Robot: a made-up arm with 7 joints. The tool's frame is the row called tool.
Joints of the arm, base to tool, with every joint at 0 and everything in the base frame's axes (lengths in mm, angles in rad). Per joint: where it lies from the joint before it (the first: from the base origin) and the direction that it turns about. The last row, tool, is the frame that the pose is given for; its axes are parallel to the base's.
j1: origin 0 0 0 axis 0 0.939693 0.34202
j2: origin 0 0 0 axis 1 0 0
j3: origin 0 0 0 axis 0 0 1
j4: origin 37.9 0 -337.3 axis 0 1 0
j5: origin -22.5 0 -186 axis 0 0 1
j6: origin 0 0 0 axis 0 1 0
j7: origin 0 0 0 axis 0 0 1
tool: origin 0 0 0
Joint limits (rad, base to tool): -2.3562..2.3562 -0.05..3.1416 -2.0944..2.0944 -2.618..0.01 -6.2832..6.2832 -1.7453..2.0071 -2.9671..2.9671
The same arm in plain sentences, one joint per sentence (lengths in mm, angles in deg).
The arm has seven revolute joints in a row. What follows holds with every joint at zero, and every direction is one of the base frame's.
Joint 1 lies at the same point as the base frame's origin and rotates about the direction (0, 0.9397, 0.342), from -135 to 135 deg.
Joint 2 lies at the same point as joint 1 and rotates about +x, from -2.86 to 180 deg.
Joint 3 lies at the same point as joint 2 and rotates about +z, from -120 to 120 deg.
Joint 4 lies 37.9 mm along +x and 337.3 mm along -z from joint 3 and rotates about +y, from -150 to 0.57 deg.
Joint 5 lies 22.5 mm along -x and 186 mm along -z from joint 4 and rotates about +z, from -360 to 360 deg.
Joint 6 lies at the same point as joint 5 and rotates about +y, from -100 to 115 deg.
Joint 7 lies at the same point as joint 6 and rotates about +z, from -170 to 170 deg.
The tool frame, which is the frame that the pose is given for, lies at the same point as joint 7; its axes are parallel to the base frame's.

